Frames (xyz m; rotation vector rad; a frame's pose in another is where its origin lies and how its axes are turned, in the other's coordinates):
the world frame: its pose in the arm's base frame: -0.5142 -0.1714 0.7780 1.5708 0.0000 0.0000
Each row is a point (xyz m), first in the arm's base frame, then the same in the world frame.
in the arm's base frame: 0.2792 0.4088 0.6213
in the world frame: 0.7934 -0.1567 -0.5802
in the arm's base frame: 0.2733 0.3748 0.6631
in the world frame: 0.7875 -0.1149 -0.5462
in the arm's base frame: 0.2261 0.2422 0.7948
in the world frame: 0.7403 0.0168 -0.4136
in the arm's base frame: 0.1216 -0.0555 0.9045
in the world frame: 0.6358 0.1265 -0.1159
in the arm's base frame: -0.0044 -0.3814 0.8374
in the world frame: 0.5098 0.0594 0.2100
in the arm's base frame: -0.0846 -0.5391 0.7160
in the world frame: 0.4296 -0.0620 0.3677
